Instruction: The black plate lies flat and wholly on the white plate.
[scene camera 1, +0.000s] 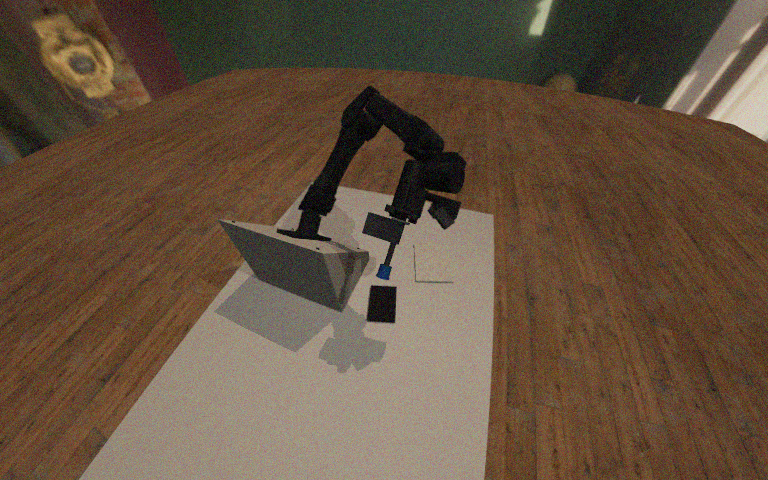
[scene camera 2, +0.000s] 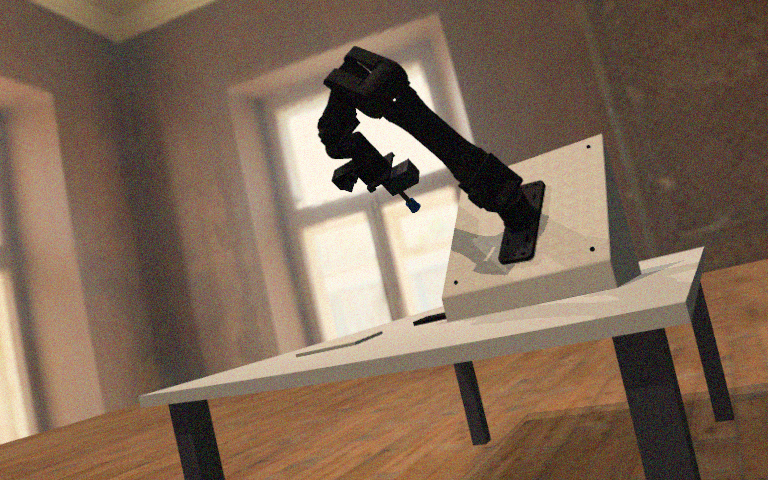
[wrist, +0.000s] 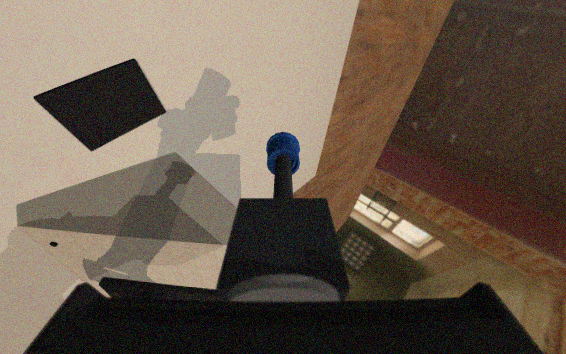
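Where they show: hand at its tool point: (scene camera 1: 382, 277) (scene camera 2: 415, 208) (wrist: 283, 147); arm's base at its link origin: (scene camera 1: 306, 237) (scene camera 2: 523, 222) (wrist: 166, 291).
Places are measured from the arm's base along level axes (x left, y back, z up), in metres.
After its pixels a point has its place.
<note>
The black plate (scene camera 1: 381, 304) {y -0.280, x -0.046, z -0.146 m} (scene camera 2: 429, 319) {y -0.263, x 0.021, z -0.149 m} (wrist: 100, 105) {y -0.283, x -0.025, z -0.146 m} lies flat on the white table. The white plate (scene camera 1: 434, 263) {y -0.388, x 0.179, z -0.149 m} (scene camera 2: 339, 344) {y -0.330, x 0.242, z -0.149 m} lies flat on the table too, apart from the black plate, to its right and farther back in scene camera 1. Thin dark lines mark two of its edges. It does not show in the wrist view. My gripper (scene camera 1: 384, 271) (scene camera 2: 412, 204) (wrist: 283, 150), a blue suction cup on a thin black rod, is open. It hangs in the air above the table, tilted, with nothing on it. It touches neither plate.
A grey wedge-shaped stand (scene camera 1: 283, 266) {y -0.020, x -0.128, z 0.015 m} (scene camera 2: 572, 209) {y 0.101, x -0.005, z -0.002 m} (wrist: 100, 195) {y -0.168, x 0.018, z -0.105 m} carries the arm's base and stands close to the black plate, on its left in scene camera 1. The white table (scene camera 1: 339, 424) {y -0.320, x -0.384, z -0.155 m} (scene camera 2: 509, 340) {y 0.154, x 0.465, z -0.161 m} (wrist: 250, 40) {y -0.384, x -0.297, z -0.155 m} has dark legs. Shadows of the arm and stand fall on it.
</note>
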